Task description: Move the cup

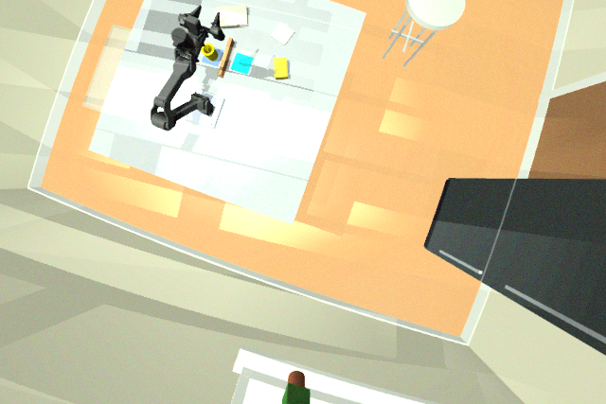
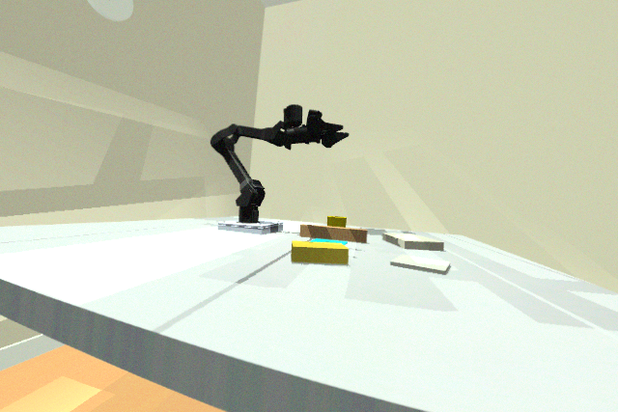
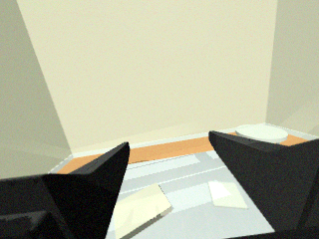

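Right now my gripper tip is 6 cm past the yellow cup, 12 cm to the right of it and 32 cm above it. Also, from my gripper tip: blue pad 5 cm behind, 13 cm to the left, 36 cm below; cyan pad 2 cm behind, 5 cm to the right, 36 cm below; wooden bar 4 cm behind, 4 cm to the left, 34 cm below.
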